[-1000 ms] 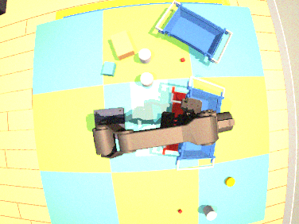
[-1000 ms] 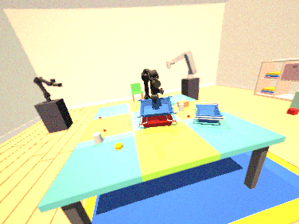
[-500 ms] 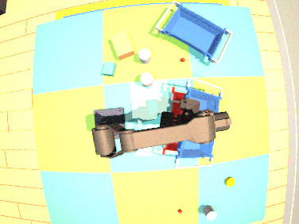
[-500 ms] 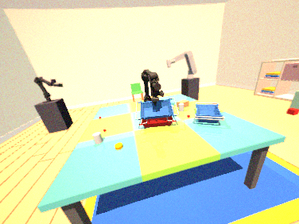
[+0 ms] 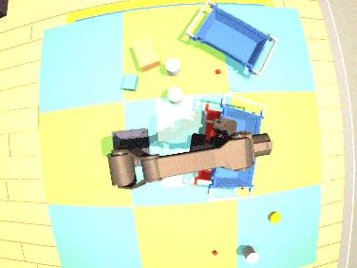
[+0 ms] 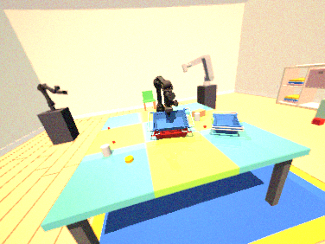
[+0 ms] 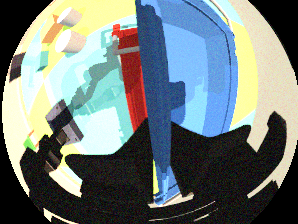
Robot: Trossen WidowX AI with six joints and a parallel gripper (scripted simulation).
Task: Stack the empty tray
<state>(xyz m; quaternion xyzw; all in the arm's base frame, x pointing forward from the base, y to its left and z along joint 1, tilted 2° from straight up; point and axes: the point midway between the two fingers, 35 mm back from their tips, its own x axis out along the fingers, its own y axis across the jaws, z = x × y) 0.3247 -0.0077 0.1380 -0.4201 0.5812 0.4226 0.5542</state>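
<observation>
My gripper tip is 8 cm short of the blue tray and 2 cm to the left of it. The rest, counted from my gripper tip: teal block: 29 cm to the left, 28 cm behind, 11 cm below; then tan block: 40 cm to the left, 20 cm behind, 11 cm below; then yellow disc: 36 cm to the right, 24 cm ahead, 13 cm below.
</observation>
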